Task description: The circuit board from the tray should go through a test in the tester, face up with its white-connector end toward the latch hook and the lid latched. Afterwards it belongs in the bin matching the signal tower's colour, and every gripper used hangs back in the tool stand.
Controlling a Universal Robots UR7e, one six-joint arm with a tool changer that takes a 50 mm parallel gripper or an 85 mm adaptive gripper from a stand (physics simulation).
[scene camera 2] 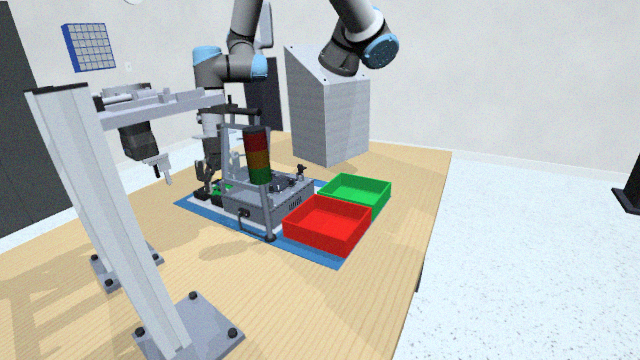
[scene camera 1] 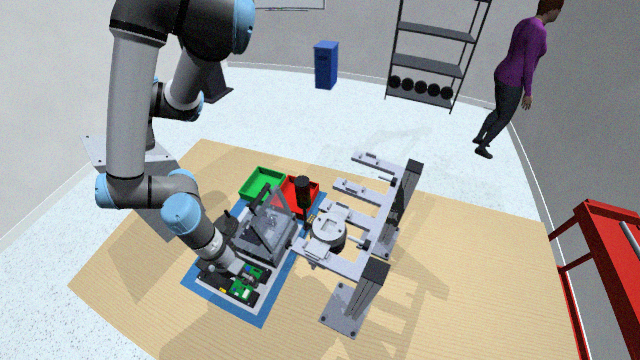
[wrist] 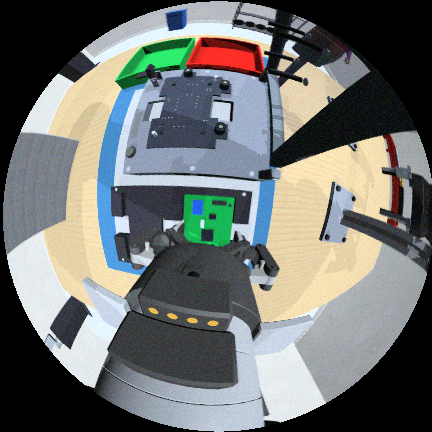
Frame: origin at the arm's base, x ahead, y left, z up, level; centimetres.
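Where they show: arm's base, origin of the base link: (scene camera 2: 337, 65).
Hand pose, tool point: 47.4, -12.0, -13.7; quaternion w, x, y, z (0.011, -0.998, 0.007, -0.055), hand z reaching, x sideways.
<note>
Each offset is from my tool point to the top centre of the thing, as dx, dy, dz. "*": to the spot under its first point.
The green circuit board @(+1.8, +0.3, -17.7) (scene camera 1: 243, 290) (scene camera 2: 220, 189) (wrist: 215, 227) lies in the right part of the black tray (scene camera 1: 211, 281) (wrist: 142, 191). My gripper (scene camera 1: 248, 278) (wrist: 208, 239) points down over the tray, its fingertips against the board's two long sides; it looks shut on the board, which is still at tray level. The tester (scene camera 1: 260, 250) (scene camera 2: 250, 204) (wrist: 165, 164) stands beside the tray, its clear lid raised and its dark nest @(-3.3, +17.1, -13.6) (wrist: 186, 107) empty. The black latch hook @(-10.1, +22.5, -9.8) (scene camera 2: 300, 170) (wrist: 153, 75) is at the tester's bin-side edge. The signal tower @(* +10.7, +25.9, +3.4) (scene camera 1: 302, 191) (scene camera 2: 257, 157) shows no clearly lit colour.
The green bin (scene camera 1: 256, 190) (scene camera 2: 357, 192) (wrist: 157, 59) and red bin (scene camera 1: 310, 192) (scene camera 2: 327, 227) (wrist: 225, 54) stand beyond the tester. The tool stand (scene camera 1: 368, 235) (scene camera 2: 107, 200) rises beside it, with another gripper (scene camera 1: 328, 227) (scene camera 2: 137, 141) hanging there. The raised lid and tower are close to the arm.
</note>
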